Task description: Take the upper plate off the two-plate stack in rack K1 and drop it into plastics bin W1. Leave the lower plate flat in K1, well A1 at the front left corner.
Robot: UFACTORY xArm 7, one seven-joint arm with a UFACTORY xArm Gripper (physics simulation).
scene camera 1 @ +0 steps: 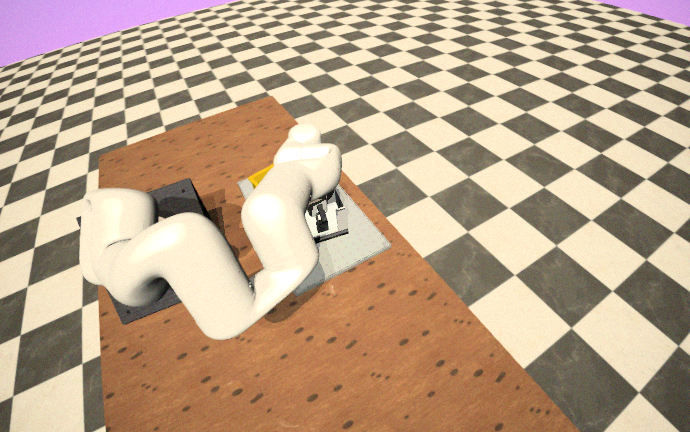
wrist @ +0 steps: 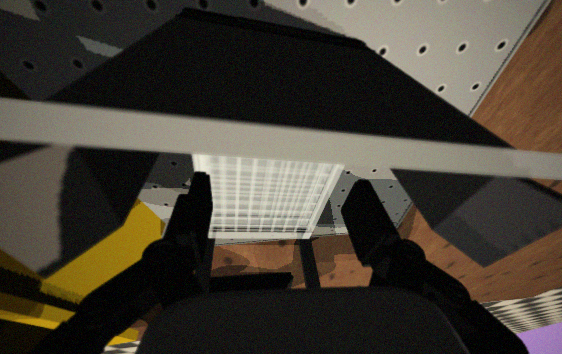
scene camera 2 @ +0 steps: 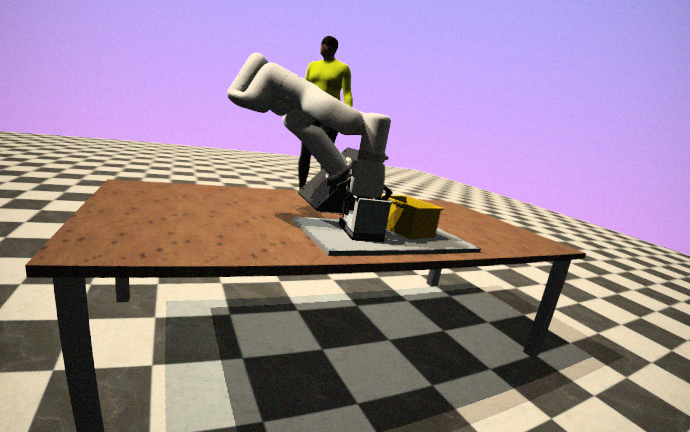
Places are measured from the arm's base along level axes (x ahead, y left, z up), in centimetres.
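Where they show: gripper, fingertip midpoint: (scene camera 1: 318, 219) (wrist: 282, 192); arm's base, link origin: (scene camera 2: 339, 169).
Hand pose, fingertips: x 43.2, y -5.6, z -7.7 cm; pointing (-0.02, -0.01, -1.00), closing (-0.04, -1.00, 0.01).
Each offset is from my fingertips to the top centre of the thing. Level surfaces: height alone.
The plate stack {dx +0.7, dy +0.9, dz -0.1 cm} (wrist: 270, 197) shows as a pale gridded rectangle in the wrist view; I cannot tell its two plates apart. It stands in rack K1 {dx +0.0, dy +0.9, dz +6.7 cm} (scene camera 1: 333, 236) (scene camera 2: 371, 219) (wrist: 280, 135), with pale walls and a black base. My gripper (wrist: 282, 192) is open and empty, pointing down over the rack. In the wrist view its left fingertip is close to the plate's left edge, and its right fingertip stands apart from the right edge. Finger height against the plates is unclear. The yellow bin W1 {dx -5.1, dy +18.9, dz +4.7 cm} (scene camera 1: 260, 175) (scene camera 2: 423, 221) (wrist: 110, 250) stands beside the rack, partly hidden by the arm in scene camera 1.
The rack and bin stand on a grey perforated board (scene camera 1: 364, 244) (scene camera 2: 407, 247) (wrist: 430, 25) on the brown table {dz -6.5 cm} (scene camera 1: 305, 366) (scene camera 2: 178, 218). The rack's tall walls rise close around the fingers. The arm's dark base plate (scene camera 1: 175, 195) lies at the left. A person (scene camera 2: 328, 76) stands behind the table.
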